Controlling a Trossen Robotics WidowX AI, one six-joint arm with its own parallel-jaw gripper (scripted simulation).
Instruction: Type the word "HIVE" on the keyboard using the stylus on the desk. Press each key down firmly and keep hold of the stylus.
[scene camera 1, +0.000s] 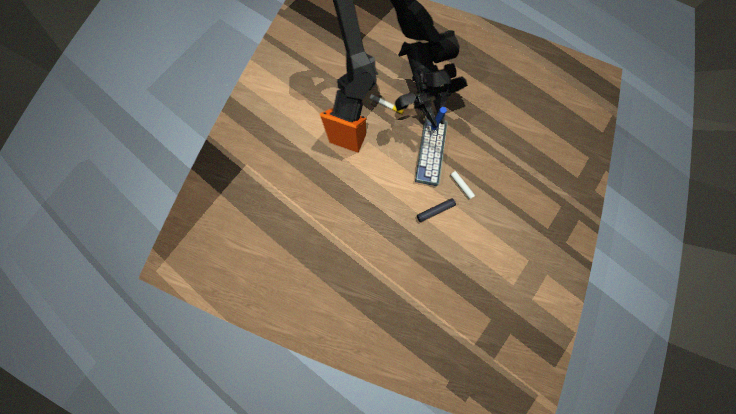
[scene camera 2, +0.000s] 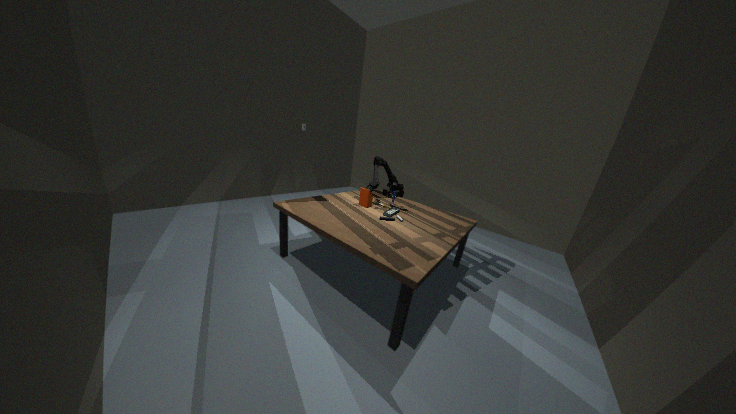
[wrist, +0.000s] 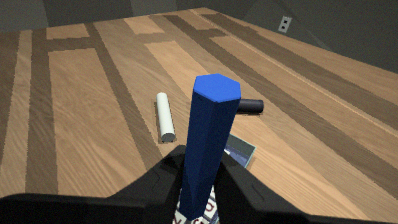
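Note:
You'd see the gripper (scene camera 1: 439, 125) there, and the wrist view has the gripper (wrist: 199, 153) as well.

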